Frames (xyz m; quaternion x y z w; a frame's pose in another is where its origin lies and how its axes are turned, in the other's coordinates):
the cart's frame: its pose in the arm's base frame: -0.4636 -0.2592 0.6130 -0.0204 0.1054 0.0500 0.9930
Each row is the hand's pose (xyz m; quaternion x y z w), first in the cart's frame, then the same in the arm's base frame.
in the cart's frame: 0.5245 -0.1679 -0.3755 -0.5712 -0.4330 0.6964 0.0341
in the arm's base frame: -0.0138 -0.3955 0.1403 -0.4729 -0.4407 0.7623 0.0330
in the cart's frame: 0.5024 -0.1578 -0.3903 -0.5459 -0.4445 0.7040 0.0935
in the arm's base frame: -0.0394 -0.3883 0.1302 -0.4476 -0.4445 0.7703 0.0934
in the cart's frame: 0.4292 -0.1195 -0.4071 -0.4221 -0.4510 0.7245 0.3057
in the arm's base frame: -0.1181 -0.3580 0.1282 -0.3265 -0.4219 0.7884 0.3063
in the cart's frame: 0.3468 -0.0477 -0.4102 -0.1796 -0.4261 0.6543 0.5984
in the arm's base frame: -0.2063 -0.2946 0.1404 -0.1003 -0.3557 0.7072 0.6027
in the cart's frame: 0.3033 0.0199 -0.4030 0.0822 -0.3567 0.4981 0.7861
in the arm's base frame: -0.2541 -0.2312 0.1546 0.1359 -0.2571 0.5325 0.7949
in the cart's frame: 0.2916 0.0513 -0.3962 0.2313 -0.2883 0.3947 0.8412
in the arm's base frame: -0.2674 -0.2007 0.1628 0.2685 -0.1780 0.4155 0.8506
